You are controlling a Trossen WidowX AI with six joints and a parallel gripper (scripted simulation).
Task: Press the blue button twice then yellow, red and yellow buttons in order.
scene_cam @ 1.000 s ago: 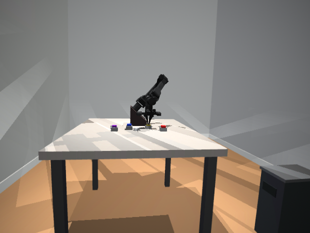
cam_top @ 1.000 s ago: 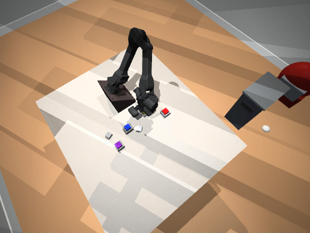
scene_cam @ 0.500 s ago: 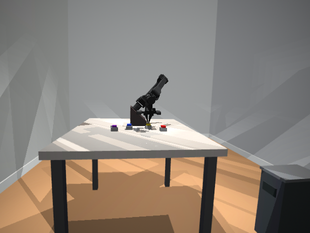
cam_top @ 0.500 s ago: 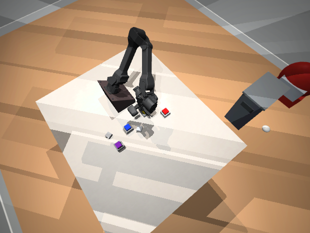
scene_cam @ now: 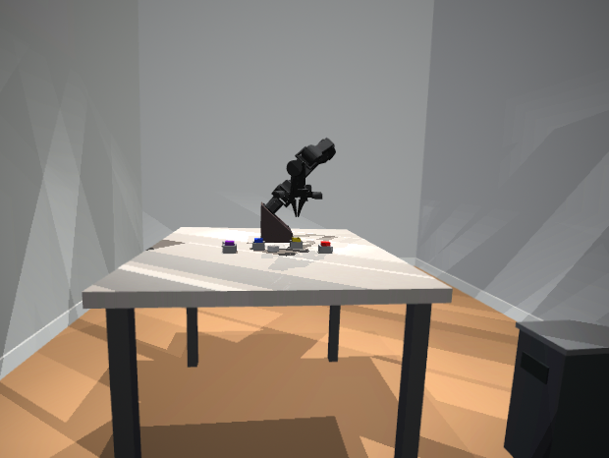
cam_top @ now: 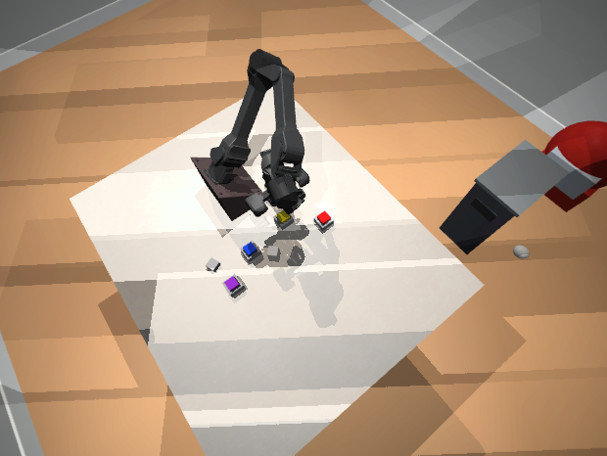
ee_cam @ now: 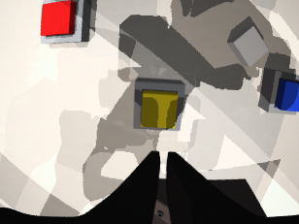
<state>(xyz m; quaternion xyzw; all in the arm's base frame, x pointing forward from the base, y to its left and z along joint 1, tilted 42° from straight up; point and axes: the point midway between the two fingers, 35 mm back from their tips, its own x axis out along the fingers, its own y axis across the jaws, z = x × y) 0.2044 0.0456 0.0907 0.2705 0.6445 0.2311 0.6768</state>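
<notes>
Now: gripper tip 100 mm to the right of the red button, 90 mm short of it and 90 mm above it. From my gripper tip the other things lie so: white block (110 mm below, 100 mm to the right, 60 mm ahead); yellow button (90 mm below); blue button (150 mm to the right, 90 mm below, 20 mm ahead).
</notes>
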